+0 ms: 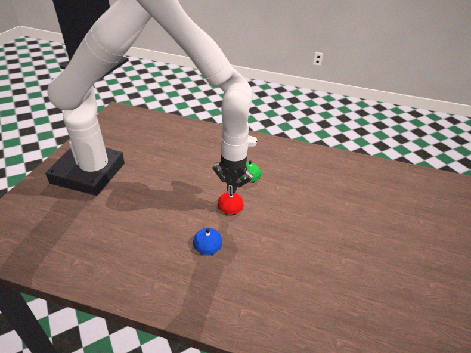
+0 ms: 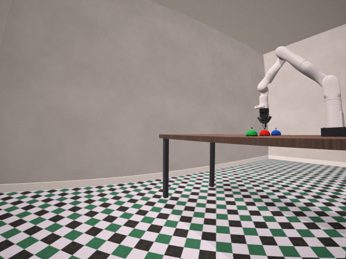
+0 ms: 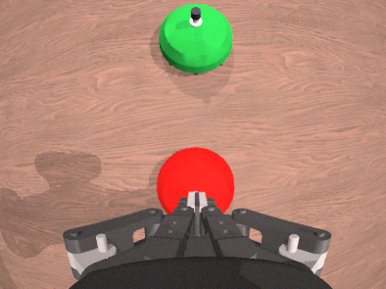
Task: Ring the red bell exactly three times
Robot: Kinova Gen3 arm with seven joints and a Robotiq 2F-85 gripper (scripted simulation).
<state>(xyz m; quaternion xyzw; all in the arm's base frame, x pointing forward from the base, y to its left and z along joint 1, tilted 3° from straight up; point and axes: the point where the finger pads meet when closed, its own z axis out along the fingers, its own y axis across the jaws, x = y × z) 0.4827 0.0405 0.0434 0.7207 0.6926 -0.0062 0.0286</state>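
The red bell lies 4 cm below my hand. The rest, counted from my hand: green bell 1 cm ahead, 16 cm to the left, 4 cm below; blue bell 1 cm behind, 16 cm to the right, 4 cm below.
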